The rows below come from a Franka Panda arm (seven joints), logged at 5 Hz.
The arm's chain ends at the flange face. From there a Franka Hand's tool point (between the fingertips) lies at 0.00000 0.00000 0.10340 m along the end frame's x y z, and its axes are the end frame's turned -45 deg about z.
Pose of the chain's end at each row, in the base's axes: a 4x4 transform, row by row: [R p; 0 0 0 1], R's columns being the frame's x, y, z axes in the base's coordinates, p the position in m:
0.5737, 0.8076, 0.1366, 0.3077; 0.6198, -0.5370, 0.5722, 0.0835; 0.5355, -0.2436, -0.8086, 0.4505; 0, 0, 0, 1
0.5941, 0.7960, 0.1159, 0.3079; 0.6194, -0.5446, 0.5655, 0.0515; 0.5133, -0.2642, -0.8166, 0.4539; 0, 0, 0, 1
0.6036, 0.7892, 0.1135, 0.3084; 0.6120, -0.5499, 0.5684, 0.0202; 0.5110, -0.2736, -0.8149, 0.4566; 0, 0, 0, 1
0.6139, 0.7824, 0.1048, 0.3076; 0.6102, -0.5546, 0.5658, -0.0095; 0.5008, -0.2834, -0.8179, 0.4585; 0, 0, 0, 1
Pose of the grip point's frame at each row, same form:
-0.1654, 0.9767, 0.1366, 0.3218; 0.8180, 0.0585, 0.5722, 0.1427; 0.5509, 0.2064, -0.8086, 0.3669; 0, 0, 0, 1
-0.1428, 0.9829, 0.1159, 0.3199; 0.8231, 0.0529, 0.5655, 0.1100; 0.5498, 0.1761, -0.8166, 0.3695; 0, 0, 0, 1
-0.1312, 0.9849, 0.1135, 0.3201; 0.8216, 0.0439, 0.5684, 0.0790; 0.5548, 0.1679, -0.8149, 0.3723; 0, 0, 0, 1
-0.1191, 0.9873, 0.1048, 0.3184; 0.8236, 0.0393, 0.5658, 0.0490; 0.5545, 0.1537, -0.8179, 0.3739; 0, 0, 0, 1

